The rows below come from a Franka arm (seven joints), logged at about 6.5 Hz.
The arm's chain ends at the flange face. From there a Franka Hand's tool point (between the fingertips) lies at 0.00 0.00 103.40 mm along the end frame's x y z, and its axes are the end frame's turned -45 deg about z.
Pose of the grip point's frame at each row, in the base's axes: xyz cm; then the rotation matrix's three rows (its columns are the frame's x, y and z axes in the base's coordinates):
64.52 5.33 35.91; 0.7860 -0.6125 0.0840; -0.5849 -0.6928 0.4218; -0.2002 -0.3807 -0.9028
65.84 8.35 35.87; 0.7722 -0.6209 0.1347; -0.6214 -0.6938 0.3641; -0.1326 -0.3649 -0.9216
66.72 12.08 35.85; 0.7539 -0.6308 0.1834; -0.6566 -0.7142 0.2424; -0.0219 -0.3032 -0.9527
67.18 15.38 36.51; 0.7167 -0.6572 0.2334; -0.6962 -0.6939 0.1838; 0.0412 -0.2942 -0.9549
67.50 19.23 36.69; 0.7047 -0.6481 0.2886; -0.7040 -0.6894 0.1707; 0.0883 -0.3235 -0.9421
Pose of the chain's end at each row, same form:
63.65 0.97 45.24; 0.1227 -0.9889 0.0840; -0.9035 -0.0763 0.4218; -0.4108 -0.1276 -0.9028
64.45 4.59 45.40; 0.1070 -0.9851 0.1347; -0.9300 -0.0512 0.3641; -0.3518 -0.1643 -0.9216
64.82 9.57 45.70; 0.0870 -0.9791 0.1834; -0.9693 -0.0407 0.2424; -0.2299 -0.1989 -0.9527
64.77 13.48 46.38; 0.0421 -0.9715 0.2334; -0.9829 0.0016 0.1838; -0.1789 -0.2372 -0.9549
64.52 17.46 46.43; 0.0400 -0.9566 0.2886; -0.9853 0.0103 0.1707; -0.1663 -0.2912 -0.9421

